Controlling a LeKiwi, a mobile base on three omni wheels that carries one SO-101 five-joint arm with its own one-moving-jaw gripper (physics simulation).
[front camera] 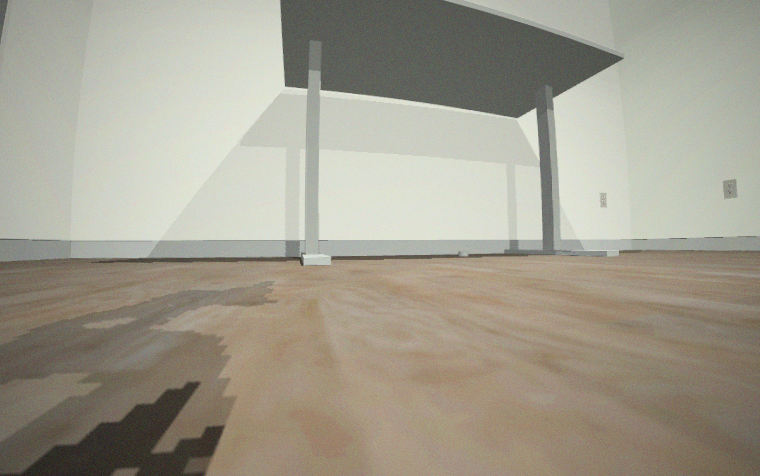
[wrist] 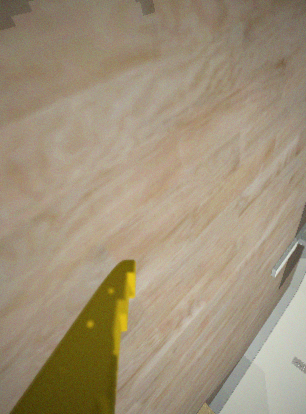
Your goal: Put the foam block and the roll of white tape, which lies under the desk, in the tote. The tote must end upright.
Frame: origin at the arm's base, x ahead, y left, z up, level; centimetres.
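Seen in the pictures: hand, tool point: [wrist: 135, 273].
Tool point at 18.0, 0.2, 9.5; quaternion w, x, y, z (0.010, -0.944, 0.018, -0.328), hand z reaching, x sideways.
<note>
Offsets run from my tool point to a thing's top centre, as dx, dy, dz. "*": to the spot under its first point. Level surfaces: height alone.
A small whitish roll, the white tape {+138.8, -34.4, -16.1} [front camera: 462, 253], lies on the floor under the desk {dz +74.0} [front camera: 415, 56], far off between its two legs, near the back wall. My gripper shows in the wrist view as one notched yellow jaw at the lower left; the moving jaw is out of the picture, so it is open, with bare floor beyond its tip. The gripper is well away from the tape. The foam block and the tote do not show in either view.
The desk's left leg {* +101.9, +32.6, +22.8} [front camera: 312, 156] stands on a pale foot {* +72.4, +23.2, -16.8} [front camera: 315, 259]. The right leg {* +143.9, -82.0, +25.2} [front camera: 546, 173] stands on a long foot {* +114.0, -90.4, -17.2} [front camera: 600, 253]. A baseboard [front camera: 168, 249] runs along the back wall. The arm's shadow falls at the lower left.
</note>
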